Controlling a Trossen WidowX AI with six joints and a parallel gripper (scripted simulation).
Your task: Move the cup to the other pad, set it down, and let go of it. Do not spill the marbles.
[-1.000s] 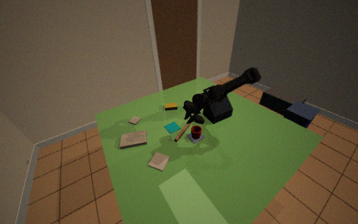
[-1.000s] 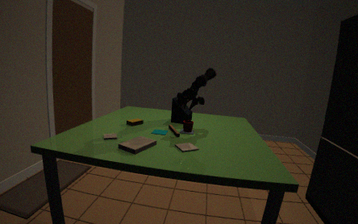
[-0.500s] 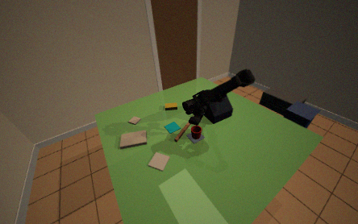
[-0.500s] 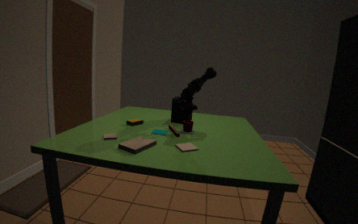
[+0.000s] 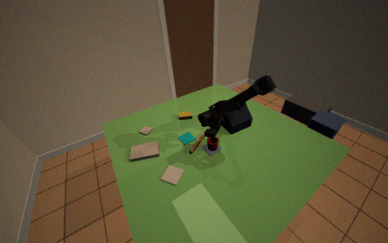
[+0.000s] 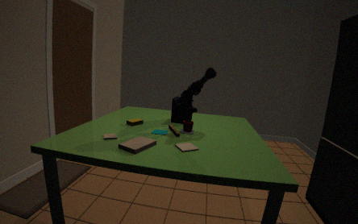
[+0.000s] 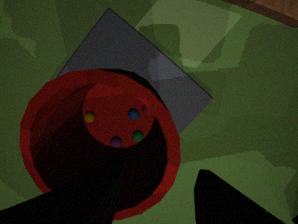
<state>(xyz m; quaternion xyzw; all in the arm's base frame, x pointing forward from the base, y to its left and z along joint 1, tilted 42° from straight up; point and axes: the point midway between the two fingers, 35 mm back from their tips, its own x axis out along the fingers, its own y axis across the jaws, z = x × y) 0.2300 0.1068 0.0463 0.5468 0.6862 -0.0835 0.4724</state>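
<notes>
Right now my gripper tip is 2 cm short of the red cup, 1 cm to the right of it and 4 cm above it. Also, from my gripper tip: brown wooden stick 7 cm ahead, 7 cm to the right, 8 cm below; then grey-blue pad 3 cm ahead, 1 cm to the left, 9 cm below; then teal pad 12 cm ahead, 16 cm to the right, 9 cm below.
</notes>
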